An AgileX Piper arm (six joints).
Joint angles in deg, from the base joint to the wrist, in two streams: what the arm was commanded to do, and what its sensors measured. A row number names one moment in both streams.
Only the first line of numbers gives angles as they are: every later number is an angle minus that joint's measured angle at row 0.
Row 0, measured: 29.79 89.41 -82.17 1.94 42.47 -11.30
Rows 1 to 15, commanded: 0.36 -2.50 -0.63 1.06 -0.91 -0.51; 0.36 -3.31 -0.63 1.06 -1.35 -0.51; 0.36 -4.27 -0.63 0.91 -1.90 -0.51; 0.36 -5.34 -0.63 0.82 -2.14 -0.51; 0.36 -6.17 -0.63 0.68 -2.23 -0.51; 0.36 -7.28 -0.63 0.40 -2.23 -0.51; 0.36 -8.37 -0.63 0.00 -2.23 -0.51; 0.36 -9.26 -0.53 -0.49 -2.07 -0.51; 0.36 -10.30 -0.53 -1.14 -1.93 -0.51; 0.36 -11.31 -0.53 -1.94 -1.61 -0.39; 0.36 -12.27 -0.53 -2.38 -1.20 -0.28; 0.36 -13.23 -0.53 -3.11 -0.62 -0.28; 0.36 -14.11 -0.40 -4.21 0.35 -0.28; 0.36 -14.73 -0.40 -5.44 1.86 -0.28; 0.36 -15.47 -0.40 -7.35 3.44 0.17
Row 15, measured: 0.17 -12.32 0.00 -2.34 -0.62 -0.05
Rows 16 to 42, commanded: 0.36 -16.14 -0.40 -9.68 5.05 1.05; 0.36 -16.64 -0.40 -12.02 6.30 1.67; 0.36 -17.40 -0.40 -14.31 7.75 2.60; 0.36 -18.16 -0.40 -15.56 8.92 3.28; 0.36 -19.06 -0.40 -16.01 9.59 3.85; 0.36 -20.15 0.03 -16.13 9.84 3.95; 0.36 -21.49 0.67 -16.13 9.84 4.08; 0.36 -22.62 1.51 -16.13 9.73 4.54; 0.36 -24.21 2.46 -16.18 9.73 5.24; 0.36 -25.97 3.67 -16.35 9.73 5.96; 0.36 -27.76 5.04 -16.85 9.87 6.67; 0.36 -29.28 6.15 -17.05 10.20 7.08; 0.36 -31.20 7.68 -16.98 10.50 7.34; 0.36 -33.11 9.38 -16.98 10.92 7.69; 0.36 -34.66 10.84 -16.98 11.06 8.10; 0.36 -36.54 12.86 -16.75 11.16 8.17; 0.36 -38.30 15.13 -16.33 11.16 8.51; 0.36 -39.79 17.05 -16.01 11.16 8.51; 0.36 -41.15 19.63 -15.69 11.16 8.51; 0.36 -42.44 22.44 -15.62 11.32 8.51; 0.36 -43.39 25.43 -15.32 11.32 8.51; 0.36 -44.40 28.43 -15.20 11.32 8.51; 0.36 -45.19 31.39 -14.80 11.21 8.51; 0.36 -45.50 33.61 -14.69 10.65 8.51; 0.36 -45.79 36.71 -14.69 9.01 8.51; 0.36 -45.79 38.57 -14.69 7.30 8.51; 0.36 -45.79 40.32 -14.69 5.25 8.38
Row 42, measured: 0.17 -45.02 32.46 -15.20 10.74 8.28
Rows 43 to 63, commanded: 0.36 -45.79 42.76 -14.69 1.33 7.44; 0.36 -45.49 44.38 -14.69 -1.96 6.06; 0.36 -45.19 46.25 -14.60 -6.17 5.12; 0.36 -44.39 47.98 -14.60 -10.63 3.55; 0.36 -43.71 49.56 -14.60 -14.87 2.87; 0.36 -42.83 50.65 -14.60 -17.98 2.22; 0.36 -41.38 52.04 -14.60 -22.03 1.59; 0.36 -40.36 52.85 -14.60 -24.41 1.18; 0.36 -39.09 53.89 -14.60 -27.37 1.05; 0.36 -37.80 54.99 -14.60 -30.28 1.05; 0.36 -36.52 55.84 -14.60 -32.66 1.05; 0.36 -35.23 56.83 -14.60 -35.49 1.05; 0.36 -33.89 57.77 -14.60 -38.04 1.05; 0.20 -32.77 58.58 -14.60 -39.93 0.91; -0.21 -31.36 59.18 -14.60 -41.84 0.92; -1.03 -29.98 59.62 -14.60 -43.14 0.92; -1.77 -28.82 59.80 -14.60 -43.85 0.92; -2.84 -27.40 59.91 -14.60 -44.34 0.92; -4.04 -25.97 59.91 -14.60 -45.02 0.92; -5.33 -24.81 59.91 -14.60 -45.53 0.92; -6.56 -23.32 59.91 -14.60 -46.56 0.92
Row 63, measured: -2.50 -27.92 59.45 -14.52 -42.47 1.39
